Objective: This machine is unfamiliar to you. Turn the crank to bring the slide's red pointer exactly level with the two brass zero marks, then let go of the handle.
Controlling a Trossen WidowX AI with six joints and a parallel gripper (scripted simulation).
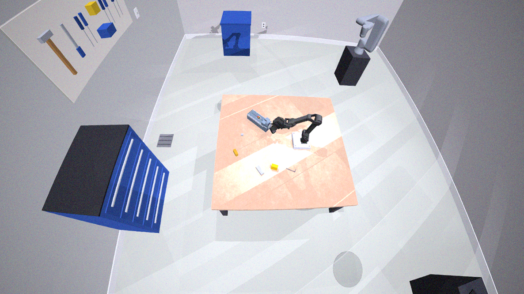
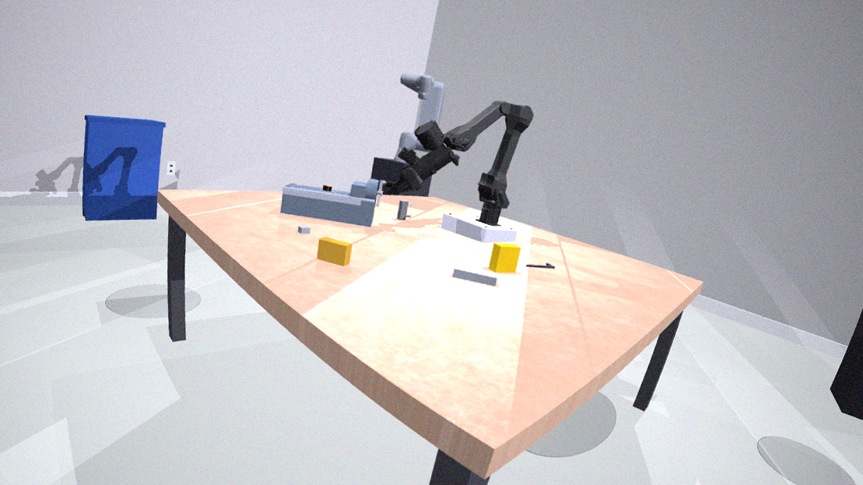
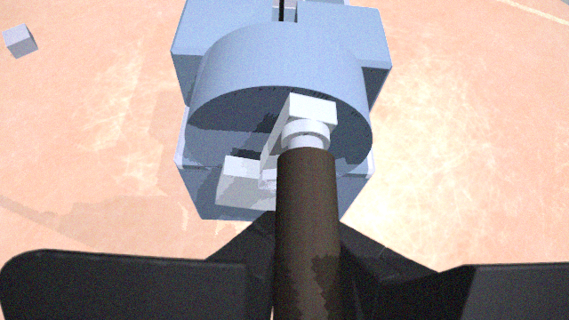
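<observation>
Right now the crank is 20 mm above my gripper tip. Round my gripper tip: red pointer 130 mm ahead, 120 mm to the right, 10 mm below; then grey cube 300 mm ahead, 80 mm below, 30 mm to the left; then dark brown handle 30 mm above, 10 mm to the left, 10 mm behind.
</observation>
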